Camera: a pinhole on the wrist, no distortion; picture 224 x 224 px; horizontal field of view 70.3 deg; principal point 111.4 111.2 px. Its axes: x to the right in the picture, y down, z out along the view. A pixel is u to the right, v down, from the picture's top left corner.
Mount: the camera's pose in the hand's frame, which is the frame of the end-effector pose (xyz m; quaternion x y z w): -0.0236 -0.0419 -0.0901 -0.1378 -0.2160 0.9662 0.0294
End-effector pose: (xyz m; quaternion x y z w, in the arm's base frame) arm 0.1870 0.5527 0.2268 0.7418 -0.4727 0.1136 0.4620
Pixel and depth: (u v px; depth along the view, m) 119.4 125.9 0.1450
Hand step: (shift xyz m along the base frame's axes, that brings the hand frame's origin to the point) 0.0457 0.0341 -0.1235
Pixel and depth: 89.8 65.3 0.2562
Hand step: -0.0113 -0.0895 -0.1805
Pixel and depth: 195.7 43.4 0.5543
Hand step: -0.3383 -0.0535 -0.5195
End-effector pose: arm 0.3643 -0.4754 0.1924 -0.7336 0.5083 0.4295 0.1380
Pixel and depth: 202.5 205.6 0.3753
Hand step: 0.2409 0.4306 0.1189
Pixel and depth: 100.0 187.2 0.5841
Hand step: 0.2972 0.5286 -0.1972
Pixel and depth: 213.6 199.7 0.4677
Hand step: 0.2611 0.5530 0.1622
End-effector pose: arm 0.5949 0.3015 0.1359 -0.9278 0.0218 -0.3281 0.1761
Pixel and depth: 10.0 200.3 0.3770
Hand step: 0.1778 0.4383 0.0526
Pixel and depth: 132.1 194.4 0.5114
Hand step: -0.0785 0.5606 -0.1338
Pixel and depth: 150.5 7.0 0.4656
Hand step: 0.0531 0.1176 -0.4782
